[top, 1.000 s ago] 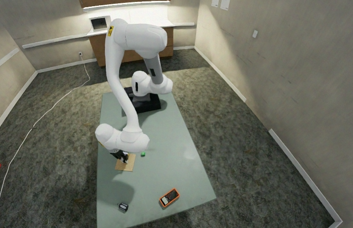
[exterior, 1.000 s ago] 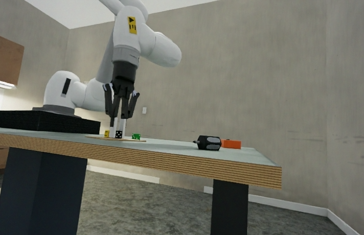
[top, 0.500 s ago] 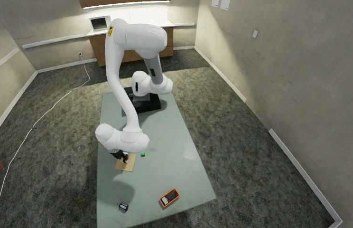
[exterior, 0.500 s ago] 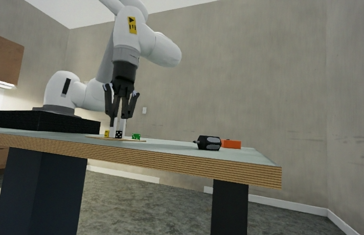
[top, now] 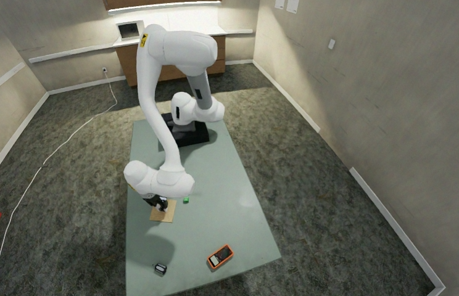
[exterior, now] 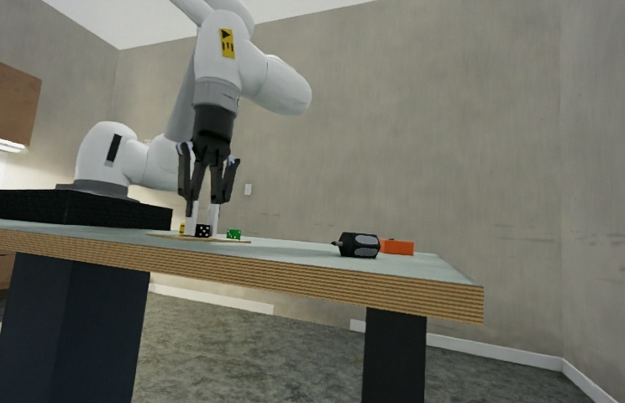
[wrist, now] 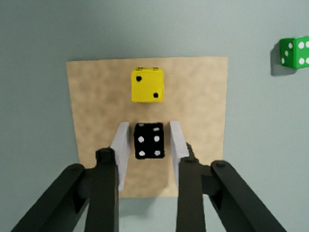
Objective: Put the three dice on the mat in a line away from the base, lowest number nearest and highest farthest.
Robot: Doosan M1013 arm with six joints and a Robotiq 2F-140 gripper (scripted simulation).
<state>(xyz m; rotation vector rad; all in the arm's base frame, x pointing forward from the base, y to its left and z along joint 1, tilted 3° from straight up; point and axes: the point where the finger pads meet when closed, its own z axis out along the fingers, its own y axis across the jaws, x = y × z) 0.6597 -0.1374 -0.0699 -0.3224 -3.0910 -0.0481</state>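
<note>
The black die is 2 cm below my hand. From my hand the other things lie so: yellow die 5 cm behind, 1 cm to the left, 2 cm below; green die 5 cm behind, 14 cm to the left, 3 cm below; tan mat 4 cm below.
</note>
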